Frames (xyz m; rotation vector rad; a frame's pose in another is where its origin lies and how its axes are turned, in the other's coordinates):
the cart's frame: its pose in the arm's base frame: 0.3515 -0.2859 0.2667 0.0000 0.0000 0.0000
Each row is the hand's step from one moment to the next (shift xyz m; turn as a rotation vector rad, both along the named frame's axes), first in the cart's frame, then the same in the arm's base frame.
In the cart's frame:
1: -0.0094 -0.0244 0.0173 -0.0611 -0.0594 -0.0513
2: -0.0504 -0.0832 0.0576 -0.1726 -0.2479 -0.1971
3: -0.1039 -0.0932 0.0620 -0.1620 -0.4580 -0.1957
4: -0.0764 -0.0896 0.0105 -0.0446 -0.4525 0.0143
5: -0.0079 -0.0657 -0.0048 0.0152 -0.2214 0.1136
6: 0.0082 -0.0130 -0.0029 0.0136 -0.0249 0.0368
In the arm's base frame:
1: -0.0094 -0.0244 0.0173 -0.0611 -0.0594 -0.0513
2: -0.0504 -0.0832 0.0576 -0.1726 -0.2479 -0.1971
3: -0.1039 -0.0932 0.0620 -0.1620 -0.4580 -0.1957
4: -0.0764 -0.0896 0.0105 -0.0446 -0.4525 0.0143
5: -0.0079 -0.0657 -0.0048 0.0152 -0.2214 0.1136
6: 0.0082 -0.0130 -0.0029 0.0136 -0.0249 0.0368

